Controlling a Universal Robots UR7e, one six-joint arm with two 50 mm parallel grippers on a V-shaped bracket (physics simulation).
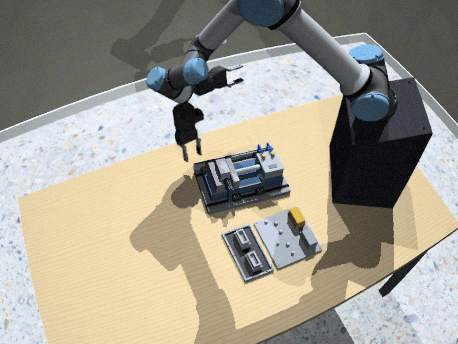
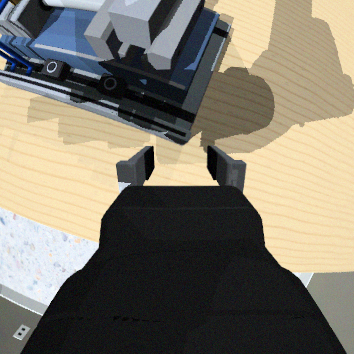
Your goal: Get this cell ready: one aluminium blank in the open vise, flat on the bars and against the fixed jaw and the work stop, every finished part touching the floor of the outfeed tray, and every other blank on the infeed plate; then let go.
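Frame: origin at the arm's base, x left, y down, z back, level; metres.
Where they show: hand, tool point: [image 1: 192,153] [image 2: 180,160].
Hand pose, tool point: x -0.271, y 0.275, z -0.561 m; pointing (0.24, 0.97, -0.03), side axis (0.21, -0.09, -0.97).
Note:
Things, the pixels of their top centre, and the offset from my tool point. Level surfaces: height alone.
- grey metal block, top centre: [image 1: 222,165] dx +0.123, dy -0.038, dz +0.057 m
- vise, top centre: [image 1: 243,165] dx +0.138, dy -0.021, dz +0.127 m
- grey block, top centre: [image 1: 310,236] dx +0.455, dy +0.034, dz +0.210 m
- orange block, top centre: [image 1: 297,214] dx +0.364, dy +0.034, dz +0.215 m
- infeed plate, top centre: [image 1: 288,236] dx +0.406, dy +0.070, dz +0.161 m
- wooden table, surface height: dy +0.078 m
A grey metal block [image 1: 225,168] [image 2: 131,22] stands between the jaws of the vise [image 1: 250,186] [image 2: 67,31] and rises above them; whether it is flat on the bars or touches the fixed jaw and work stop cannot be told. My lower gripper [image 1: 192,153] [image 2: 181,163] is open and empty, above and beyond the vise's far left corner. The second gripper [image 1: 236,74] is open and empty, higher up, pointing right. Two pocketed finished parts [image 1: 243,238] [image 1: 254,260] are in the outfeed tray [image 1: 233,257]. A grey block [image 1: 311,241] and an orange block [image 1: 297,217] stand on the infeed plate [image 1: 280,257].
Small pegs [image 1: 280,232] stick up from the infeed plate. Blue hoses [image 1: 268,146] with yellow fittings rise at the vise's right end. The black robot pedestal [image 1: 367,160] stands right of the vise. The arm's shadow falls across the wooden table [image 1: 90,240] [image 2: 300,200].

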